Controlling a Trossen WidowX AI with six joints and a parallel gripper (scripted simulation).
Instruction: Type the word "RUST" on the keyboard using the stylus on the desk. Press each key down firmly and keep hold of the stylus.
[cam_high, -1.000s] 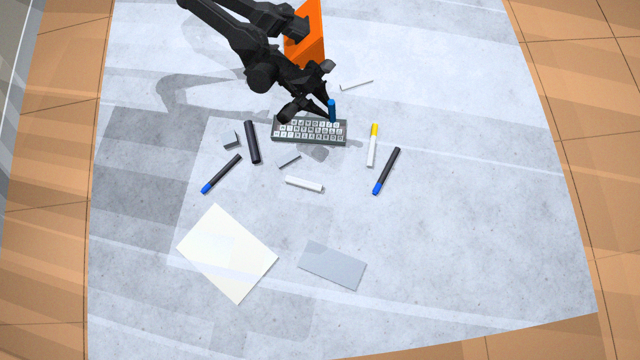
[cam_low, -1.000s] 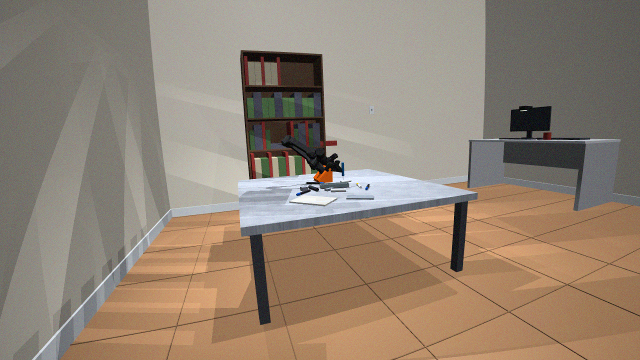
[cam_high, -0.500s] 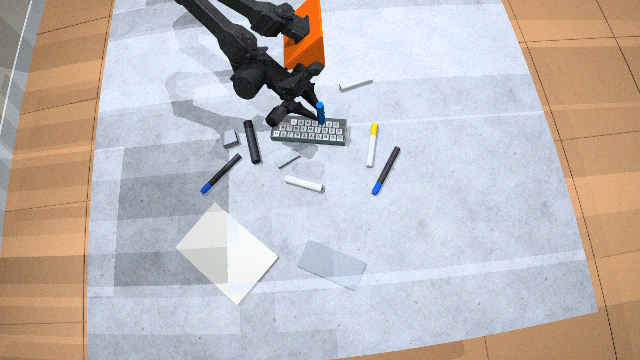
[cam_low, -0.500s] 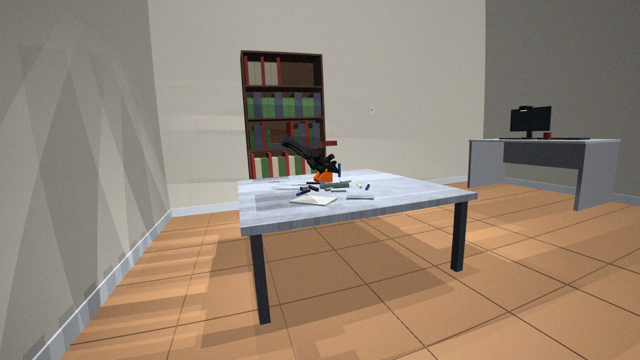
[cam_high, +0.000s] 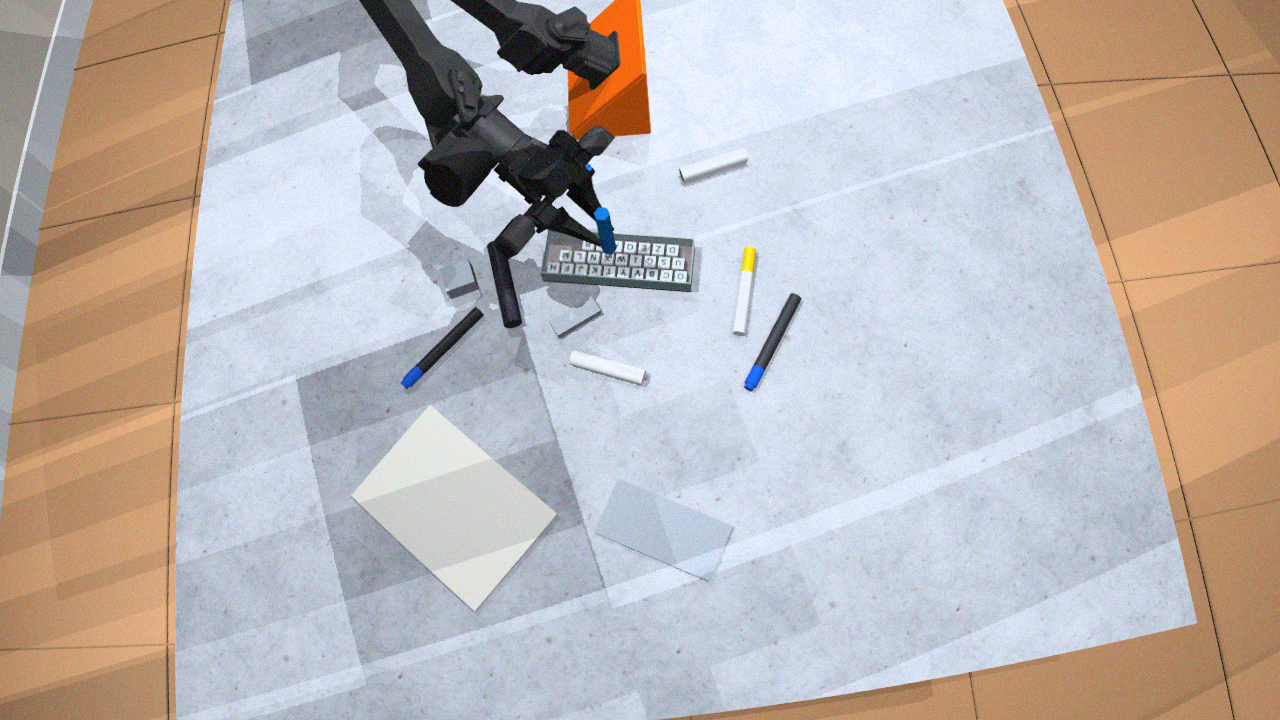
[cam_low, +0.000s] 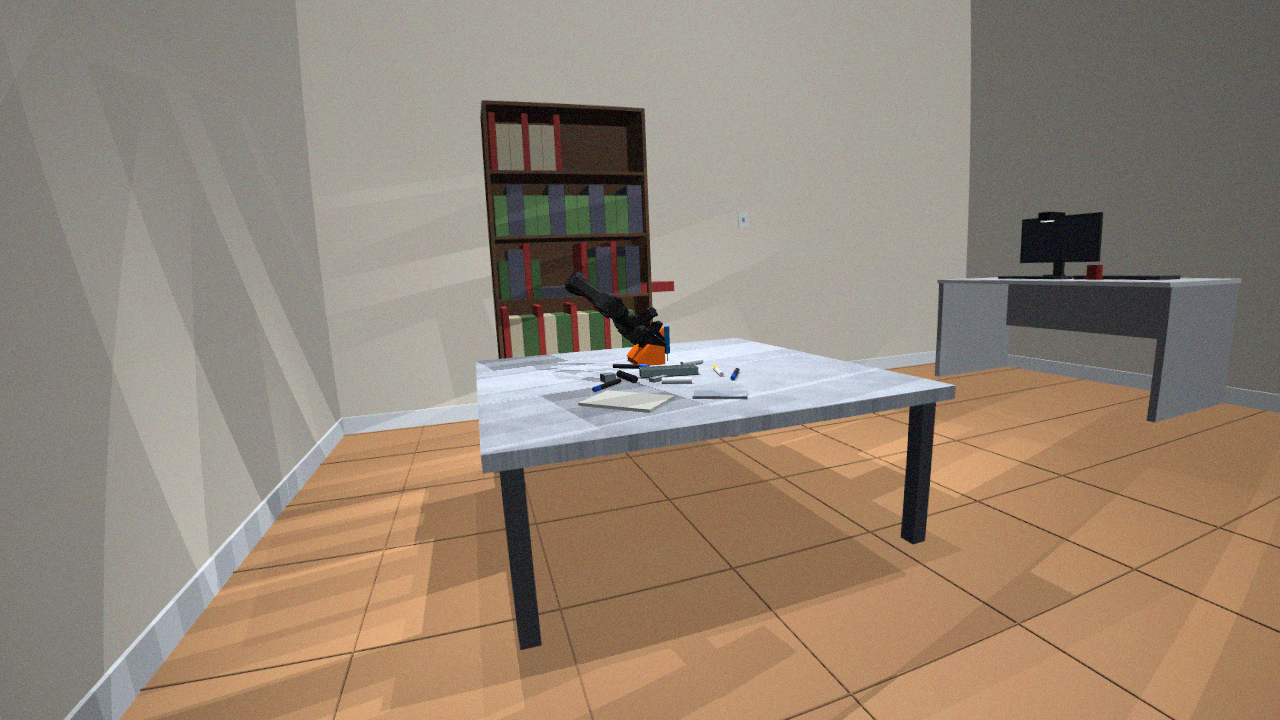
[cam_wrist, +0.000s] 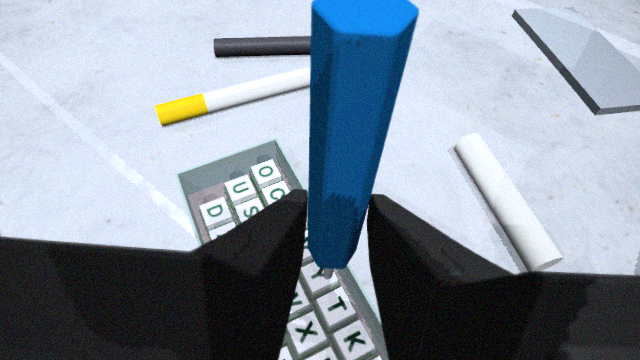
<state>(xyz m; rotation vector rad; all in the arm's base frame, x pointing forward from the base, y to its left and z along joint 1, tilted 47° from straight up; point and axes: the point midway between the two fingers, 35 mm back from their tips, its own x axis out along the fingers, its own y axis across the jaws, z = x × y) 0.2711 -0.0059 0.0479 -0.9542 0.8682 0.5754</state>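
Now: the T key 9 cm below my gripper tip and 1 cm to the right of it. From my gripper tip the other things lie so: yellow-capped marker 17 cm to the left, 10 cm below, 3 cm ahead; blue stylus 2 cm below; dark cylinder 15 cm to the right, 9 cm below.
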